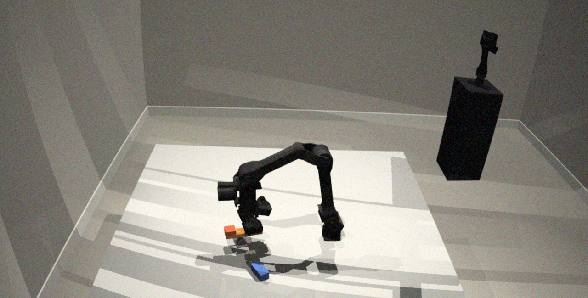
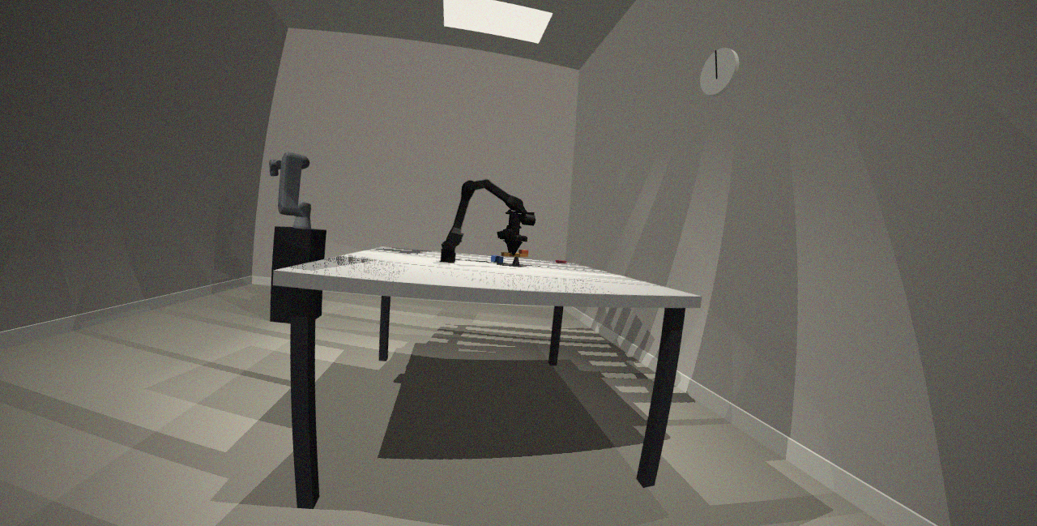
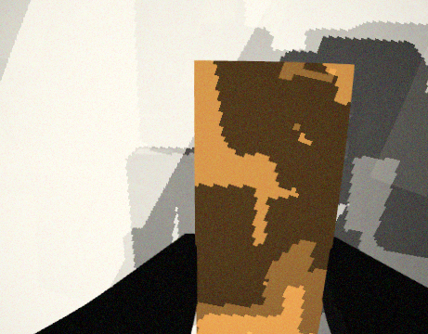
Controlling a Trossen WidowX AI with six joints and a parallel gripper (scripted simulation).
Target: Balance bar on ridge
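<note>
Now: gripper tip 4 cm short of the orange bar, 1 cm to the right of it and 1 cm below it. From my gripper tip the other things lie so: blue block (16 cm to the left, 5 cm behind, 4 cm below).
</note>
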